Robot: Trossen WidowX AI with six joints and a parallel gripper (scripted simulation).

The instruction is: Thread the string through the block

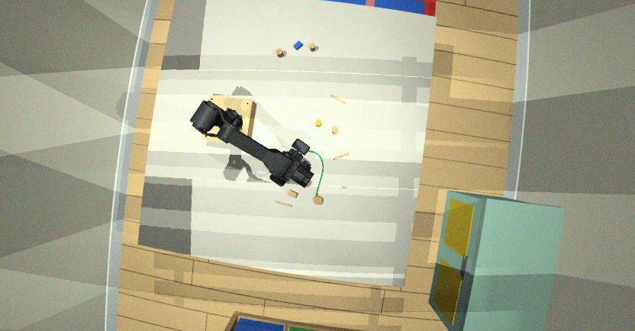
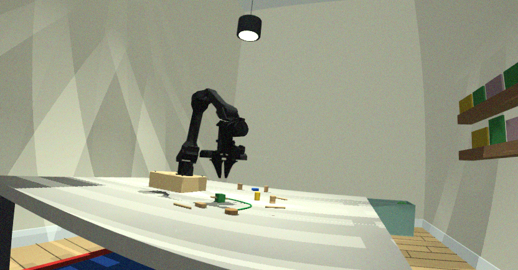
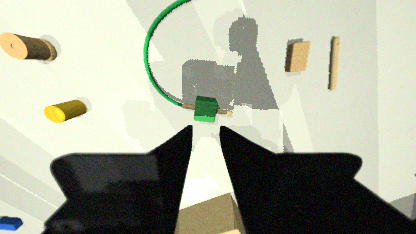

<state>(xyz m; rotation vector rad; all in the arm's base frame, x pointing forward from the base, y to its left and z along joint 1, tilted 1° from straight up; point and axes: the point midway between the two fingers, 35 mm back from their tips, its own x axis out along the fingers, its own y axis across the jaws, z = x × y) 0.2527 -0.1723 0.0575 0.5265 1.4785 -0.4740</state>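
The green block lies 80 mm below my gripper tip. The rest, counted from my gripper tip: yellow cylinder: 170 mm to the left, 110 mm ahead, 70 mm below; then wooden block: 150 mm to the right, 90 mm below, 20 mm behind; then round wooden button: 180 mm to the right, 100 mm ahead, 90 mm below.
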